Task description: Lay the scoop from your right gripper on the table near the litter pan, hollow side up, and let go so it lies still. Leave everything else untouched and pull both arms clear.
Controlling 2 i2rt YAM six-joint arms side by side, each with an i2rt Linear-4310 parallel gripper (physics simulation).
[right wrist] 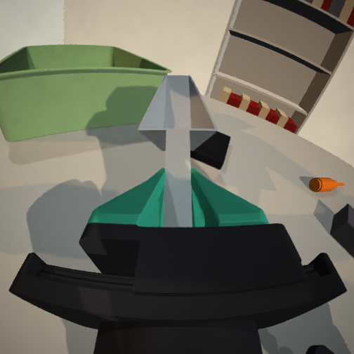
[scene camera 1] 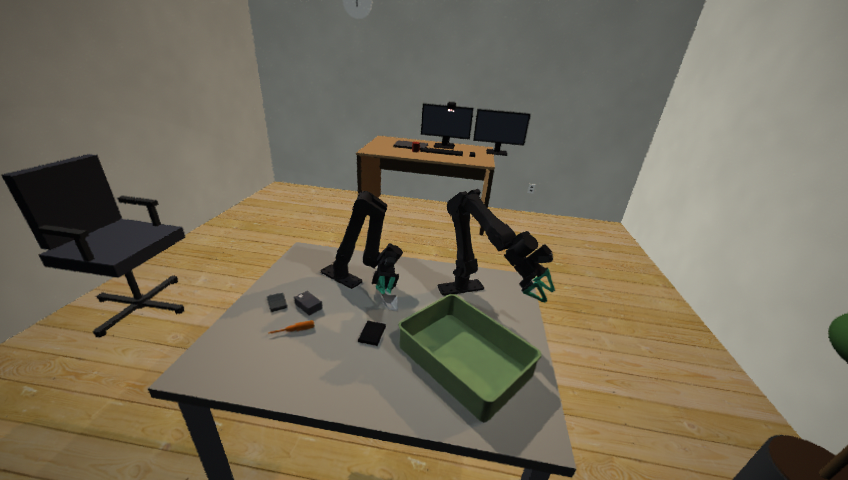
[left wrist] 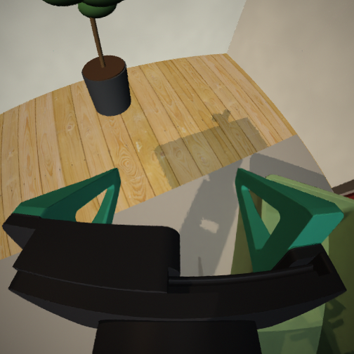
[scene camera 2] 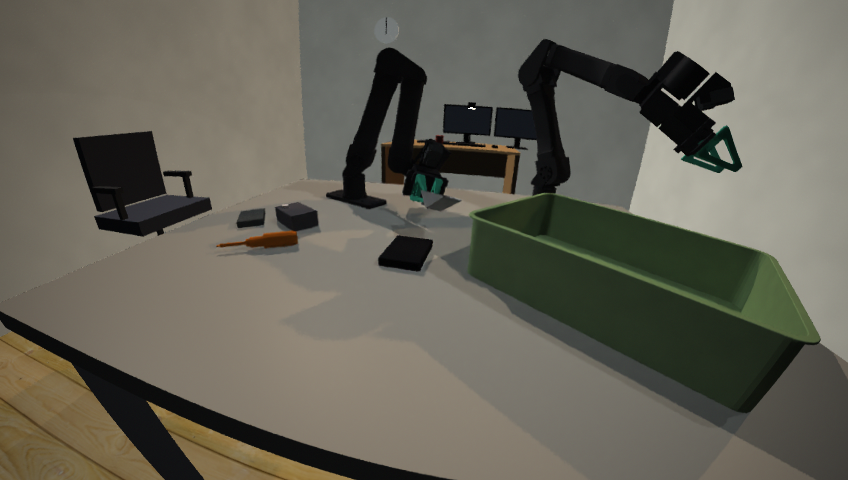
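Seen in the pictures: left gripper, fingertip midpoint: (scene camera 1: pixel 549 296) (scene camera 2: pixel 729 170); right gripper, fingertip midpoint: (scene camera 1: pixel 386 295); left arm's base, origin of the base link: (scene camera 1: pixel 460 287); right arm's base, origin of the base link: (scene camera 1: pixel 341 276) (scene camera 2: pixel 354 200).
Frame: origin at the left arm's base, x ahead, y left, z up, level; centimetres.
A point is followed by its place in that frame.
My right gripper (scene camera 1: pixel 386 290) {x 5.4, y -34.6, z 5.7 cm} (scene camera 2: pixel 427 194) {x 5.4, y -34.6, z 5.7 cm} (right wrist: pixel 177 174) is shut on the handle of the grey scoop (scene camera 1: pixel 390 302) {x 9.8, y -34.0, z 5.5 cm} (scene camera 2: pixel 440 201) {x 17.1, y -36.3, z 8.9 cm} (right wrist: pixel 177 102). The scoop is held a little above the table, its blade pointing away from the fingers; its hollow side shows in the right wrist view. The green litter pan (scene camera 1: pixel 443 369) {x 46.2, y -25.7, z 7.2 cm} (scene camera 2: pixel 595 297) {x 44.8, y -26.3, z 5.3 cm} (right wrist: pixel 60 105) stands on the table, to the right of the scoop in both scene views. My left gripper (scene camera 1: pixel 548 295) {x 35.8, y 15.8, z 19.9 cm} (scene camera 2: pixel 729 170) {x 35.8, y 15.8, z 19.9 cm} (left wrist: pixel 177 174) is open and empty, raised beyond the pan near the right table edge in scene camera 1.
A black flat box (scene camera 1: pixel 371 333) {x 20.5, y -43.1, z 1.5 cm} (scene camera 2: pixel 405 252) {x 21.2, y -43.3, z 1.5 cm} (right wrist: pixel 212 150) lies between the scoop and the front table edge, left of the pan. An orange screwdriver (scene camera 1: pixel 302 326) {x 12.2, y -66.3, z 2.1 cm} (scene camera 2: pixel 270 239) {x 12.4, y -67.1, z 2.0 cm} (right wrist: pixel 325 184), a dark box (scene camera 1: pixel 308 302) {x 0.9, y -64.0, z 3.6 cm} (scene camera 2: pixel 296 216) {x 4.0, y -63.2, z 3.4 cm} and a smaller dark block (scene camera 1: pixel 276 302) {x -4.4, y -75.8, z 1.5 cm} (scene camera 2: pixel 251 217) {x -3.5, y -75.1, z 1.5 cm} lie at the left.
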